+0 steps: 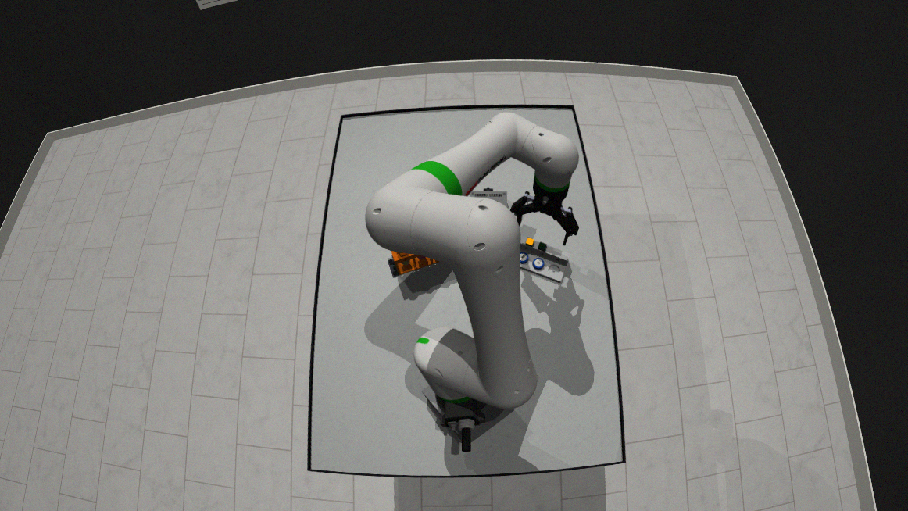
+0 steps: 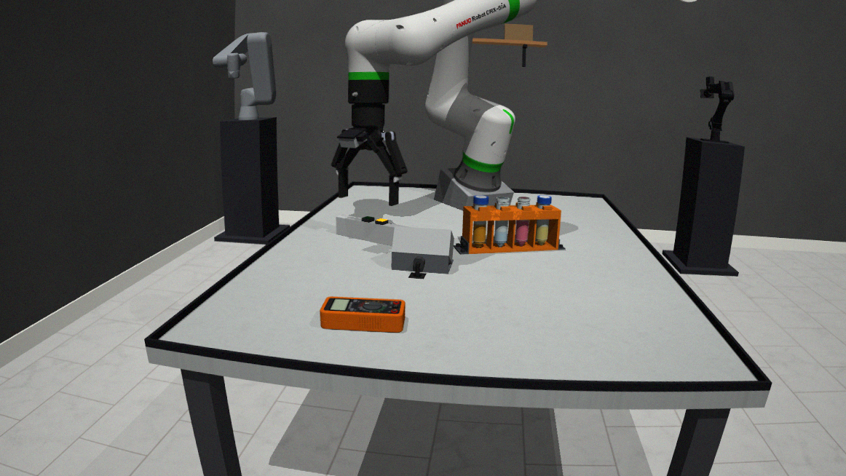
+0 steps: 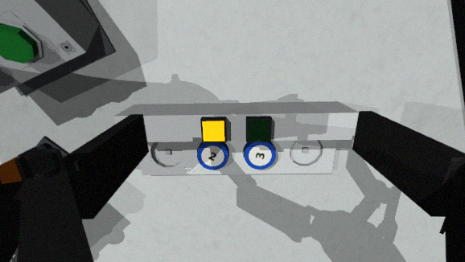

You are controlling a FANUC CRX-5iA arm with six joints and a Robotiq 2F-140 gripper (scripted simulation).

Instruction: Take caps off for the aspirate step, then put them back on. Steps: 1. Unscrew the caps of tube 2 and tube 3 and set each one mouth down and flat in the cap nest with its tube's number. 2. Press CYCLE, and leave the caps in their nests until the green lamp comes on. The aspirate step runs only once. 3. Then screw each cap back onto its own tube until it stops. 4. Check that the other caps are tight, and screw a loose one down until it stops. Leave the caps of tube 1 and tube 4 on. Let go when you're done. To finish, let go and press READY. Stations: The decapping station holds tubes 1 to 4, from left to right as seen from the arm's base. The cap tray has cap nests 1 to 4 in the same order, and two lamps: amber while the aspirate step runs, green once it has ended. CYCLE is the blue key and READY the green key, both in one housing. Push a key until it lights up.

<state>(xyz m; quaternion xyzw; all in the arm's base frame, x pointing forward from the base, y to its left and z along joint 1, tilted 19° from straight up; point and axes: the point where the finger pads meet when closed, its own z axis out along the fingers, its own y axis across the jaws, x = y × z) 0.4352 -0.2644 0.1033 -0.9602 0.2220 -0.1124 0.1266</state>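
The cap 2 lies 40 mm behind my hand, 60 mm to the left of it and 90 mm below it. Round my hand: cap 3: 60 mm behind, 10 mm to the left, 90 mm below; then green key: 120 mm ahead, 130 mm to the left, 40 mm below; then grey key housing: 140 mm ahead, 150 mm to the left, 50 mm below.
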